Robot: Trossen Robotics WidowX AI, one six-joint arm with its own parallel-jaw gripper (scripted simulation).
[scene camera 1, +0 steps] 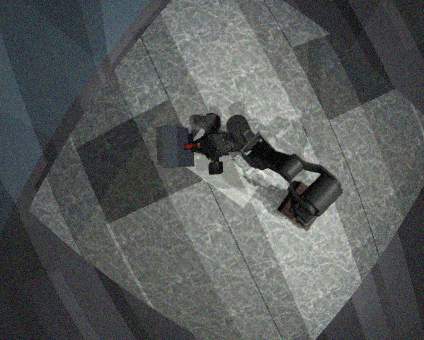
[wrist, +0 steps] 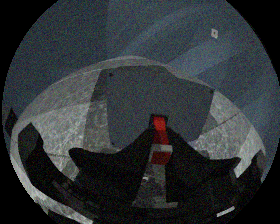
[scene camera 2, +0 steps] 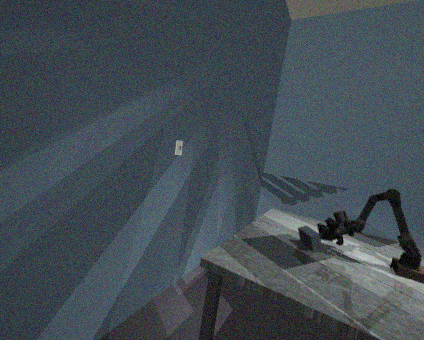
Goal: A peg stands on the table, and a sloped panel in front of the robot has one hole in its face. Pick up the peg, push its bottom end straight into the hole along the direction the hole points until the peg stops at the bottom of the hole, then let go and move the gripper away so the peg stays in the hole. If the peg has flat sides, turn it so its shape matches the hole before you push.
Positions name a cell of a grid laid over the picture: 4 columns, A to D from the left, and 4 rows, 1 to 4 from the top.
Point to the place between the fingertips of the gripper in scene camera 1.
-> B2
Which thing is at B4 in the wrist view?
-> The gripper.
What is the gripper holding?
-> A red peg.
